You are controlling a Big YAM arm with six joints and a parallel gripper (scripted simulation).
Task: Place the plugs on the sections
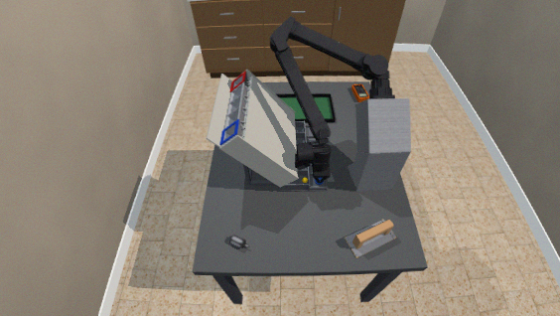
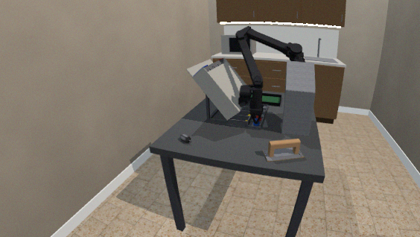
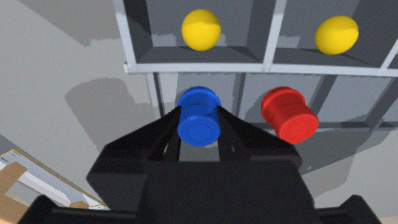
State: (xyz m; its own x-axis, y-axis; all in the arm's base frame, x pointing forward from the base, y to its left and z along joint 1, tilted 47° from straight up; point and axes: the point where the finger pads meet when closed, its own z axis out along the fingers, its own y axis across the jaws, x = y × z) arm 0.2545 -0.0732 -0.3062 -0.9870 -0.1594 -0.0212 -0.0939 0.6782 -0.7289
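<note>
My hand is 10 mm above the blue plug. From my hand the other things lie so: beige cover (200 mm ahead, 180 mm above, 130 mm to the right); then dark object (310 mm to the left, 290 mm ahead, 20 mm below); then red plug (70 mm to the right, 10 mm below, 10 mm ahead).
</note>
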